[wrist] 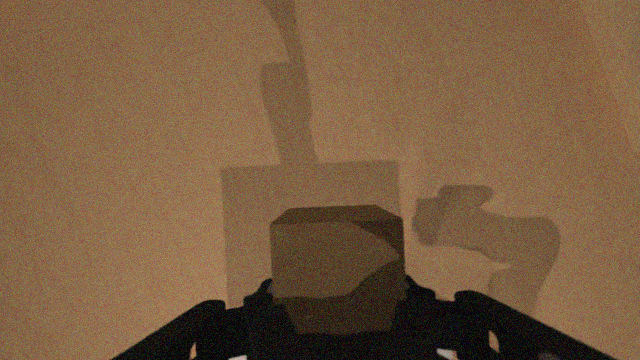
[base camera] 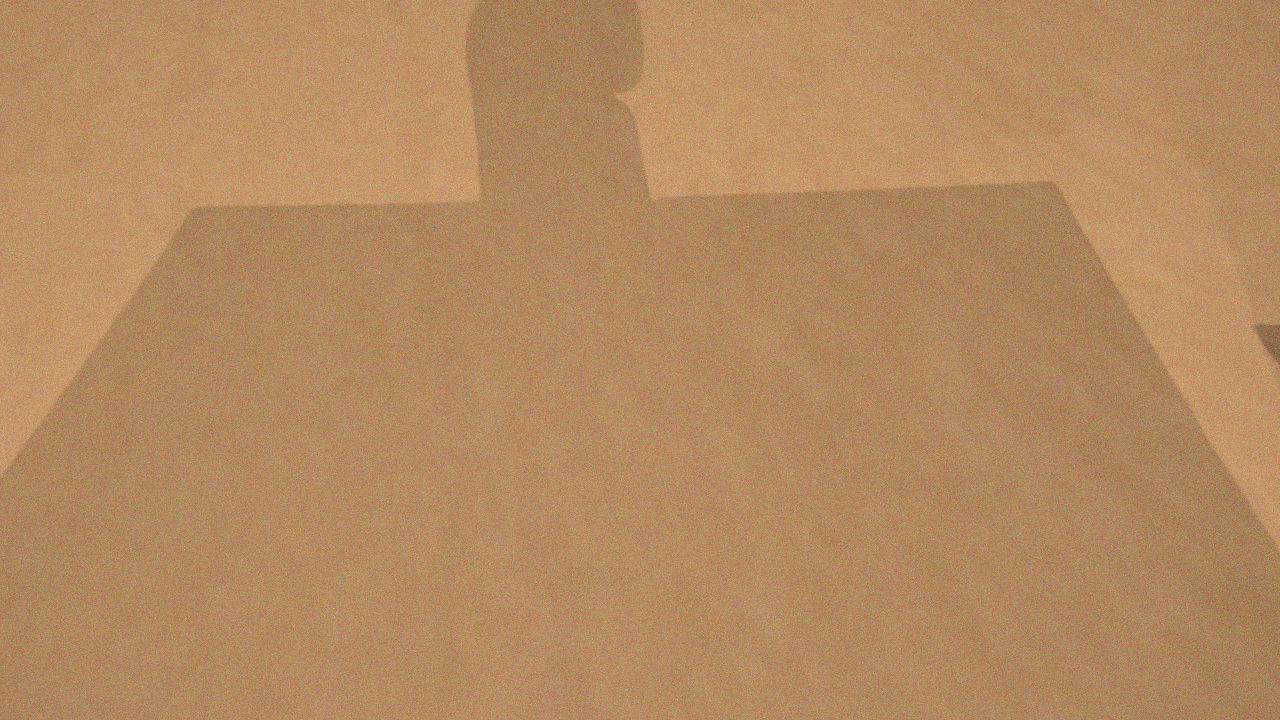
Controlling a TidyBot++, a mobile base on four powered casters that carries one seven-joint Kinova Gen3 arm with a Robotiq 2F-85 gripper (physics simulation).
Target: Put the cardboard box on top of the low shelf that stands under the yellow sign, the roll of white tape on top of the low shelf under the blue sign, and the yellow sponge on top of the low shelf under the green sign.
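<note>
The brown cardboard box is in the lower middle of the wrist view, between the two black fingers. My gripper is shut on it and holds it above the floor, with a finger against its left and right sides. Part of the box's near end is dark and hard to make out. The gripper and box do not show in the base camera view. The low shelves, the coloured signs, the white tape and the yellow sponge do not show in either view.
The tan floor fills the background of both views. Shadows of the robot's base and arm lie on it. A small darker patch shows at the right edge of the base camera view; I cannot tell what it is.
</note>
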